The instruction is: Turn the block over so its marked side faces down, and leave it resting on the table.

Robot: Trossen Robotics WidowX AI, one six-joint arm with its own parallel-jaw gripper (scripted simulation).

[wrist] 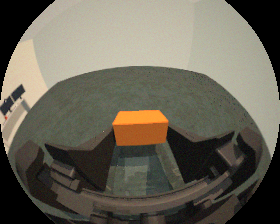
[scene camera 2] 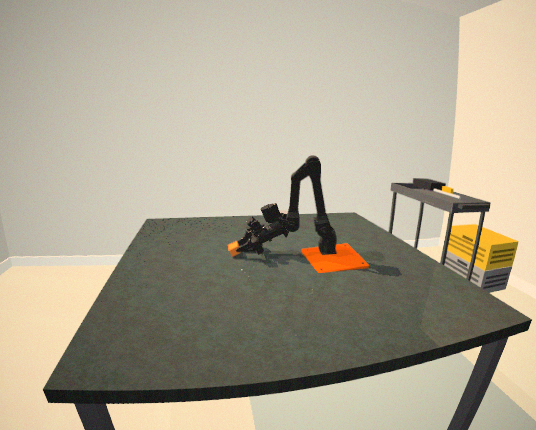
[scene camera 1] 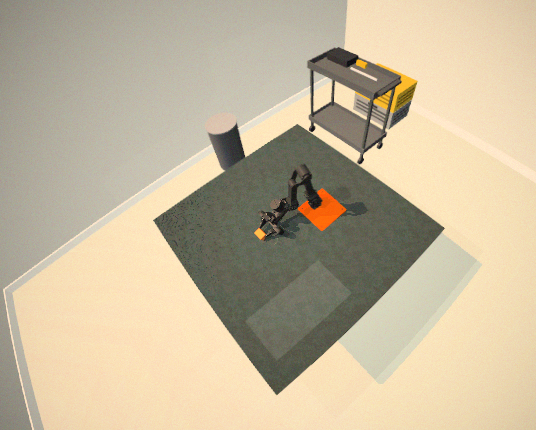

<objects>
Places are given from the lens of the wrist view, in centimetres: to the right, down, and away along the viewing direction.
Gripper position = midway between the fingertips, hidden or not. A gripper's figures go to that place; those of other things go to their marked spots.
my gripper [wrist: 140,127]: 0, 2, 10
orange block [wrist: 131,128]: -1, 2, 8
</objects>
